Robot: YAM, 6 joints.
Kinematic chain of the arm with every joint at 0, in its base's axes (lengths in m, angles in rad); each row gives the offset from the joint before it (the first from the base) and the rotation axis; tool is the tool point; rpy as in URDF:
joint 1: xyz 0 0 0.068 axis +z
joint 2: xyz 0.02 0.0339 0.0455 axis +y
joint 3: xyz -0.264 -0.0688 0 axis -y
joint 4: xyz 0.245 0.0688 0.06 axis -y
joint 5: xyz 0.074 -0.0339 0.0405 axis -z
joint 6: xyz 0.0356 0 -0.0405 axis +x
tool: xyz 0 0 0 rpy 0 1.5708 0
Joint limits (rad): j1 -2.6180..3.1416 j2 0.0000..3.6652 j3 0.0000..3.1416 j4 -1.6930..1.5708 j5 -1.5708..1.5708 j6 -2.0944..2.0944
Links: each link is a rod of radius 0.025 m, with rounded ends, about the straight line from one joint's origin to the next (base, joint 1, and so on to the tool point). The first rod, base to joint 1, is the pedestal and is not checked.
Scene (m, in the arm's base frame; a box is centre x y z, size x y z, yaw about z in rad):
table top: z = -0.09
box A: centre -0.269 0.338 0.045 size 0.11 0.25 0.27 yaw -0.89
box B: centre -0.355 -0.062 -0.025 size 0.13 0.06 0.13 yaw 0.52
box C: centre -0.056 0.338 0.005 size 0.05 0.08 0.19 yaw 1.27
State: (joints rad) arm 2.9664 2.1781 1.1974 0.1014 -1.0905 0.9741
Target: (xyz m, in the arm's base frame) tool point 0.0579 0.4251 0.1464
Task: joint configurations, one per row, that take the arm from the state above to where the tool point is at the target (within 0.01 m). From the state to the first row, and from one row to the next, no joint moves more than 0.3 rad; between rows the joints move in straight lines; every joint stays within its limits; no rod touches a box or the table.
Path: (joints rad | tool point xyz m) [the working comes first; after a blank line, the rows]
Joints at the target: 1.3643 2.0725 1.2509 0.1139 -1.0286 0.9741
Straight joint move there: touches box A.

1: 2.8781 1.9035 1.0412 0.2045 -0.9727 1.0042 | -0.3800 0.0720 0.1585
2: 2.7898 1.6289 0.8851 0.3076 -0.8549 1.0344 | -0.3327 0.0935 0.2142
3: 2.7016 1.3542 0.7289 0.4106 -0.7371 1.0645 | -0.2772 0.1040 0.2552
4: 2.6133 1.0796 0.5727 0.5137 -0.6192 1.0947 | -0.2192 0.1040 0.2805
5: 2.5250 0.8050 0.4165 0.6168 -0.5014 1.1248 | -0.1641 0.0953 0.2903
6: 2.2929 1.0585 0.5834 0.5162 -0.6069 1.0947 | -0.1732 0.1660 0.2891
7: 2.0607 1.3120 0.7503 0.4156 -0.7123 1.0645 | -0.1577 0.2464 0.2743
8: 1.8286 1.5655 0.9172 0.3150 -0.8177 1.0344 | -0.1126 0.3251 0.2452
9: 1.5964 1.8190 1.0840 0.2144 -0.9232 1.0042 | -0.0384 0.3888 0.2021
10: 1.3643 2.0725 1.2509 0.1139 -1.0286 0.9741 | 0.0579 0.4251 0.1464

